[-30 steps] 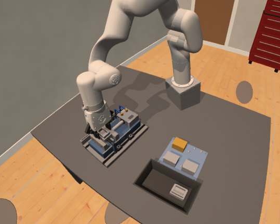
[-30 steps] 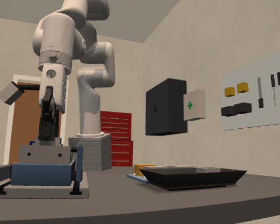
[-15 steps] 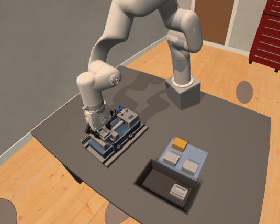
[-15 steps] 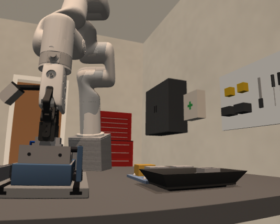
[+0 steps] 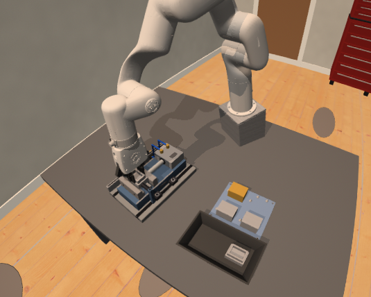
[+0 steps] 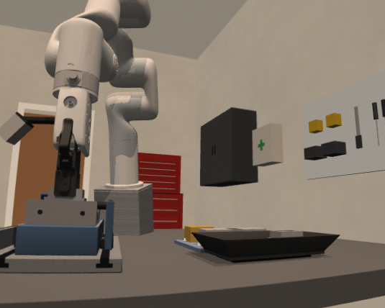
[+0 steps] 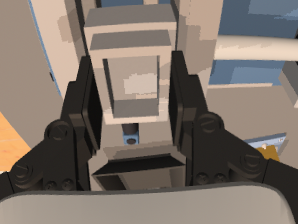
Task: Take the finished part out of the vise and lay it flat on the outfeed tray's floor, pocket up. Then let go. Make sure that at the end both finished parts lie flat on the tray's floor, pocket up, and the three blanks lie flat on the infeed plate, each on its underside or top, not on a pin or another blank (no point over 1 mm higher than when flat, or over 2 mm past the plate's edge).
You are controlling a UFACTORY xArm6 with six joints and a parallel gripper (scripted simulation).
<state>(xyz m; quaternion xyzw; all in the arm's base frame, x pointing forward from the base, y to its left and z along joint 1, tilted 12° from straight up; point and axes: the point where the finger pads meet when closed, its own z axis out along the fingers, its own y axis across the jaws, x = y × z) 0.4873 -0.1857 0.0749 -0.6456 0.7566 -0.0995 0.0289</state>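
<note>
Now: the dark outfeed tray 50 mm ahead of my hand, 350 mm to the left of it and 110 mm below it. Round my hand: blue vise (60 mm behind, 10 mm to the left, 80 mm below); light blue plate (110 mm behind, 360 mm to the left, 120 mm below); yellow block (160 mm behind, 310 mm to the left, 100 mm below).
</note>
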